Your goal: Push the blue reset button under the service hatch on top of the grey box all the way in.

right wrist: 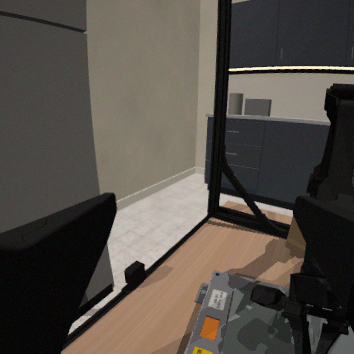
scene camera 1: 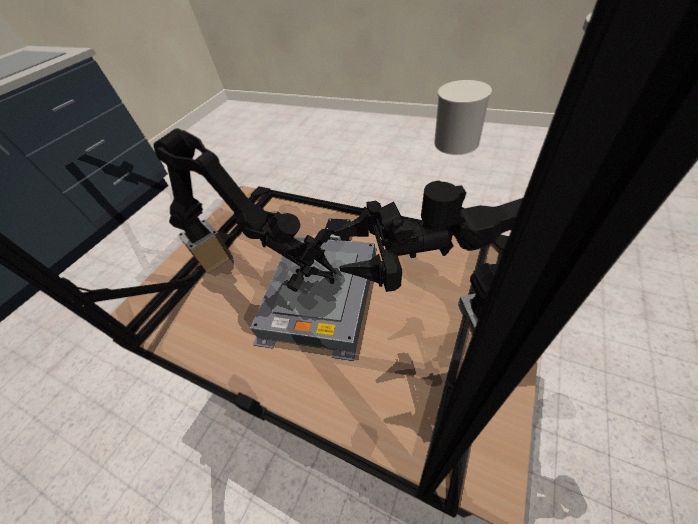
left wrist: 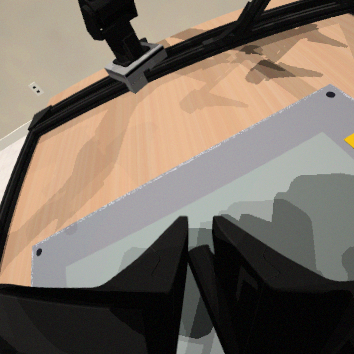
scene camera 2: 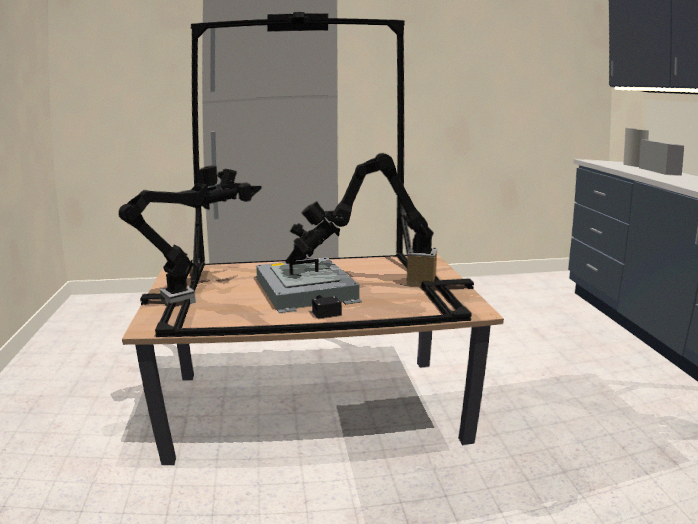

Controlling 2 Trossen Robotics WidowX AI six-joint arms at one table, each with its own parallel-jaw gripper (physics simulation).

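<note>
The grey box [scene camera 1: 356, 304] [scene camera 2: 321, 296] [left wrist: 225, 155] [right wrist: 214, 314] stands mid-table. Its hatch [scene camera 1: 327, 311] [scene camera 2: 329, 278] [left wrist: 300, 160] appears to lie flat on top. The black hatch handle [scene camera 2: 306, 261] [left wrist: 202, 272] stands up from the hatch. My left gripper [scene camera 2: 290, 261] [left wrist: 199, 223] is shut on the handle, near its left end in scene camera 2, with the bar between the fingers in the left wrist view. My right gripper [scene camera 1: 339, 251] [scene camera 2: 259, 188] [right wrist: 206, 203] is open and empty, high above the table. The blue button does not show.
White, orange [scene camera 1: 302, 326] [right wrist: 209, 328] and yellow [scene camera 1: 325, 328] labels mark one end of the box. A small black block [scene camera 2: 327, 306] stands beyond its other end. Black frame rails [scene camera 2: 310, 327] line the table, with tall uprights [scene camera 2: 400, 141] and a crossbar above.
</note>
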